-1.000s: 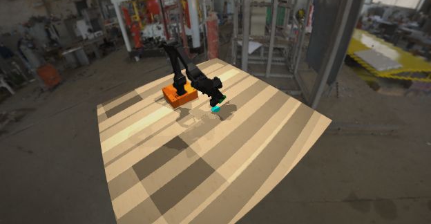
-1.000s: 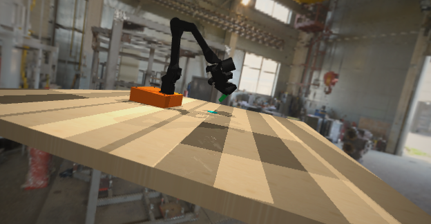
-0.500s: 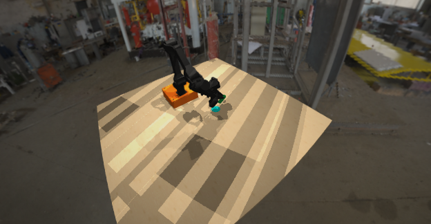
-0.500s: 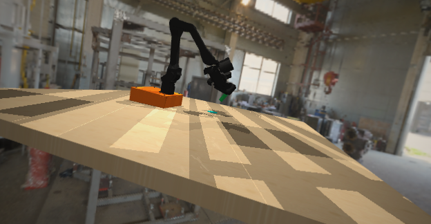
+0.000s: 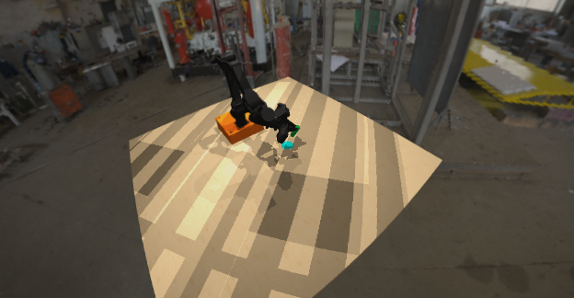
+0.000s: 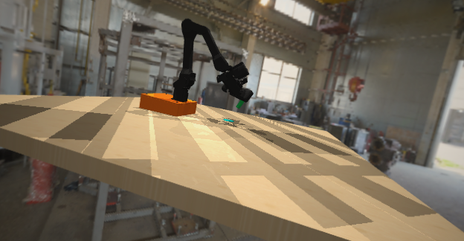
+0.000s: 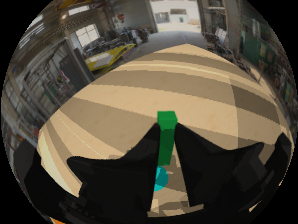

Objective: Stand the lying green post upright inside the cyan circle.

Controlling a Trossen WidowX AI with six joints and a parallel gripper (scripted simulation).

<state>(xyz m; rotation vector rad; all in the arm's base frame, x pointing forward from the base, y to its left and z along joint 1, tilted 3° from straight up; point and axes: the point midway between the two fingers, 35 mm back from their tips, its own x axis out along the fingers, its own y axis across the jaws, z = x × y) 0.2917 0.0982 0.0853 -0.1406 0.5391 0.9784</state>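
My gripper tip is 50 mm past the cyan circle, 20 mm to the left of it and 130 mm above it. From my gripper tip the other things lie so: post 10 mm behind, 20 mm below.
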